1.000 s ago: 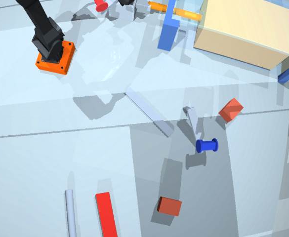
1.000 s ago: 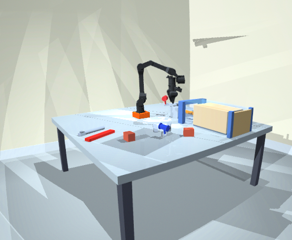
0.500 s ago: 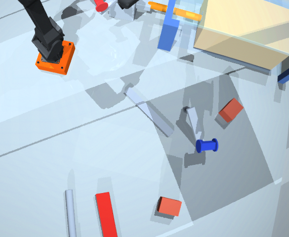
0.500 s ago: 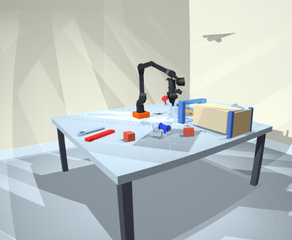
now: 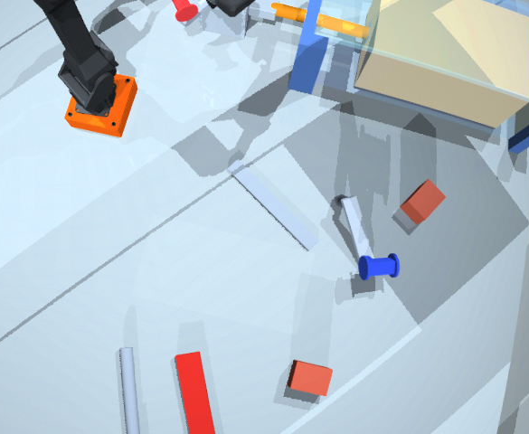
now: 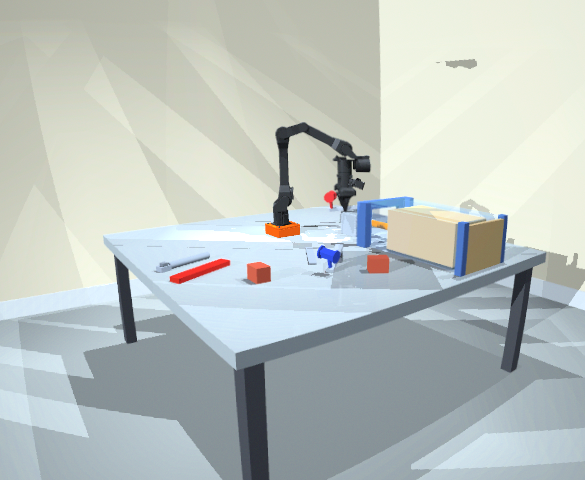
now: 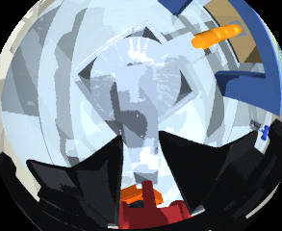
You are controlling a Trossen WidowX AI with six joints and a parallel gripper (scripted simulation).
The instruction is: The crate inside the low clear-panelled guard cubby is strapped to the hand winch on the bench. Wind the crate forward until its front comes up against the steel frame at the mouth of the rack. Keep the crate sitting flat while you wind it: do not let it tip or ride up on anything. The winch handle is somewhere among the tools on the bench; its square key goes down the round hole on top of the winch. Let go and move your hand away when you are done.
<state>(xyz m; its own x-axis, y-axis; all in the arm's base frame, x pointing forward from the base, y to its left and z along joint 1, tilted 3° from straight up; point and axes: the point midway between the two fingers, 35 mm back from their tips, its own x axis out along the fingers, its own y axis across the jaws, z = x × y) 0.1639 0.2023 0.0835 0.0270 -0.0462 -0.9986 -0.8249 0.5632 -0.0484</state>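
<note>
The grey crank handle is 1 cm behind my gripper tip, 1 cm to the right of it and 2 cm above it. Round my gripper tip: red knob (3 cm behind, 5 cm to the right, 4 cm above); round winch (1 cm ahead, 3 cm to the left, 6 cm below); blue steel frame (19 cm ahead, 3 cm to the left, 1 cm above).
</note>
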